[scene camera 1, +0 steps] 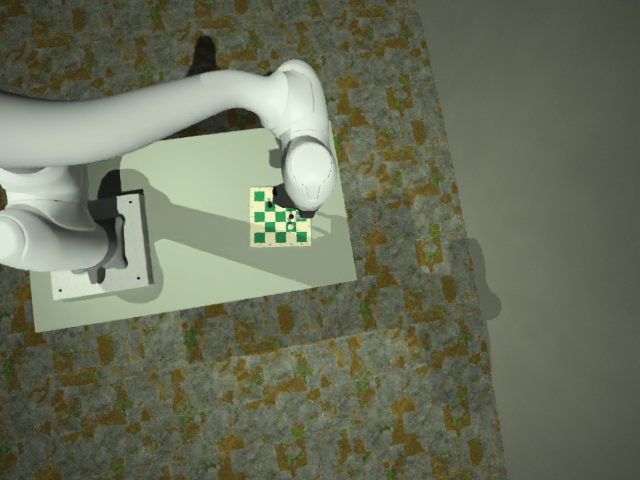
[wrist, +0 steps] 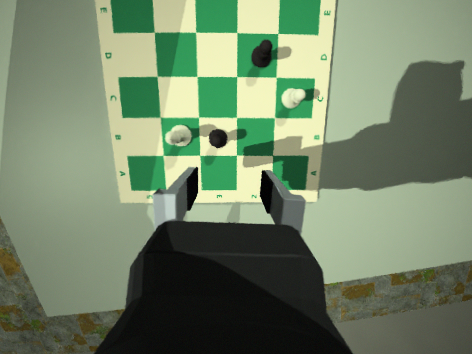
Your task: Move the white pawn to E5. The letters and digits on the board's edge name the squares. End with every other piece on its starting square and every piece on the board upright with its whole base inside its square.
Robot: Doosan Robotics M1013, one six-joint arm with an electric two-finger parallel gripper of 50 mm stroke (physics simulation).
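Seen in the pictures: gripper, between the fingertips: (wrist: 229,181); arm's base, origin of its link: (scene camera 1: 99,245).
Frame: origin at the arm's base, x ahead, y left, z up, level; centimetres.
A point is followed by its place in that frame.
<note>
The white pawn (wrist: 293,98) {x 63.2, y 10.7, z -0.1 cm} stands upright on C1 in the wrist view; in scene camera 1 the arm's end hides it. Square E5 (wrist: 133,16) {x 54.7, y -3.1, z -2.3 cm} (scene camera 1: 259,237) {x 54.1, y -3.0, z -2.3 cm} is green and bears no piece. My gripper (wrist: 229,181) {x 69.5, y 4.4, z 3.2 cm} is open, with nothing between its fingers. In the wrist view it shows above the board's A edge, around columns 3 and 2, below and left of the pawn. A taller white piece (wrist: 178,136) {x 65.6, y 0.2, z 0.7 cm} (scene camera 1: 291,226) {x 66.1, y -0.7, z 1.4 cm} stands on B4. One black piece (wrist: 218,138) {x 66.1, y 3.7, z 0.8 cm} (scene camera 1: 291,216) {x 66.5, y 3.0, z 0.6 cm} stands on B3, another (wrist: 262,56) {x 59.6, y 8.1, z -0.2 cm} (scene camera 1: 269,204) {x 59.2, y 8.0, z 0.7 cm} on D2.
The chessboard (scene camera 1: 252,222) {x 52.1, y 2.7, z -2.3 cm} (wrist: 320,150) {x 68.5, y 14.1, z -2.3 cm} lies on a pale green table (scene camera 1: 206,268) {x 34.2, y -12.0, z -2.9 cm} (wrist: 390,225) {x 78.6, y 23.4, z -2.9 cm}. The arm (scene camera 1: 310,165) {x 71.8, y 3.3, z 44.8 cm} reaches over the board from the upper left and covers its upper right part. The robot's base plate (scene camera 1: 136,248) {x 12.4, y -2.5, z 0.0 cm} is at the left of the table.
</note>
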